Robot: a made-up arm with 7 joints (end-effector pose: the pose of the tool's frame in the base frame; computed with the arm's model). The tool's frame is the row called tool.
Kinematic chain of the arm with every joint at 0, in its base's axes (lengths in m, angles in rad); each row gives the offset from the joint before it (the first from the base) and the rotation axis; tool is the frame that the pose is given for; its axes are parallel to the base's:
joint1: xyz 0 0 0.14 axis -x
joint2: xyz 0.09 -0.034 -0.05 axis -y
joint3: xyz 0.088 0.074 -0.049 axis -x
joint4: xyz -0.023 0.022 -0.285 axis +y
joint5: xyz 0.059 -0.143 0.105 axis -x
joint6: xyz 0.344 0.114 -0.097 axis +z
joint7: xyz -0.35 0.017 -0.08 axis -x
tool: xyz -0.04 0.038 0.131
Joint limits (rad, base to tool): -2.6..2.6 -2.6..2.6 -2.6..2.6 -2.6..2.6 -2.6..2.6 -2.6..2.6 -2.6..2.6
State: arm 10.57 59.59 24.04 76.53 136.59 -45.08 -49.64
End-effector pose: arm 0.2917 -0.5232 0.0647 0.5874 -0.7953 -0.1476 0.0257
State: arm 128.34 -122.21 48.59 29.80 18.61 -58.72 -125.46
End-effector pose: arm -0.3864 0.3094 0.2080 0.3460 -0.6892 -0.1017 -0.6284
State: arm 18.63 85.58 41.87 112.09 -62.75 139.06 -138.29
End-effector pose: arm 0.8802 -0.6501 -0.0602 0.1693 0.6514 0.4472 0.5890
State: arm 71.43 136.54 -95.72 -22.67 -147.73 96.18 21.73
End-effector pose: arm -0.2680 0.1688 0.0227 0.2411 -0.9248 -0.2116 -0.2046
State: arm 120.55 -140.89 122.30 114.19 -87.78 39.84 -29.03
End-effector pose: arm 0.2432 -0.0622 0.4419 0.1725 0.7221 -0.1919 0.6419
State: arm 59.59 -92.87 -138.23 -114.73 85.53 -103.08 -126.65
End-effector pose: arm -0.3574 -0.2253 -0.1143 0.0271 0.8495 0.5269 0.0094
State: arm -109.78 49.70 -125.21 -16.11 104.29 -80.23 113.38
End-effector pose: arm 0.6177 -0.5122 0.7226 0.6809 0.3738 0.6213 0.1031
